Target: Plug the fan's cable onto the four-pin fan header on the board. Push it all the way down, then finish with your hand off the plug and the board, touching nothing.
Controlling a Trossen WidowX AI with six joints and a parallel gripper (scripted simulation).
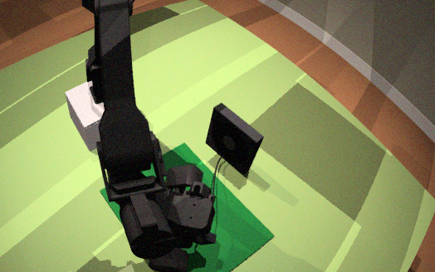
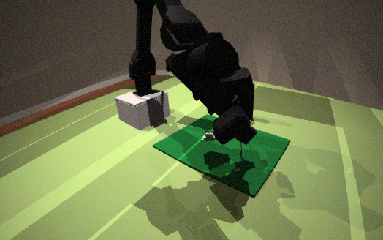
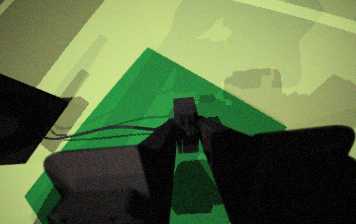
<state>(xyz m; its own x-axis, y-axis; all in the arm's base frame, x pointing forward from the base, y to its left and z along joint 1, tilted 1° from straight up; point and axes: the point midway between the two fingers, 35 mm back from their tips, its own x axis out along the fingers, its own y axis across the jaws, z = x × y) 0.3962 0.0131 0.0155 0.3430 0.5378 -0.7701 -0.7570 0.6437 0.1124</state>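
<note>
Now: the board 8 cm behind my gripper tip, 1 cm to the left of it and 9 cm below it. Also, from my gripper tip: dark fan plug: 1 cm below; black square fan: 17 cm behind, 18 cm to the left, 2 cm below.
</note>
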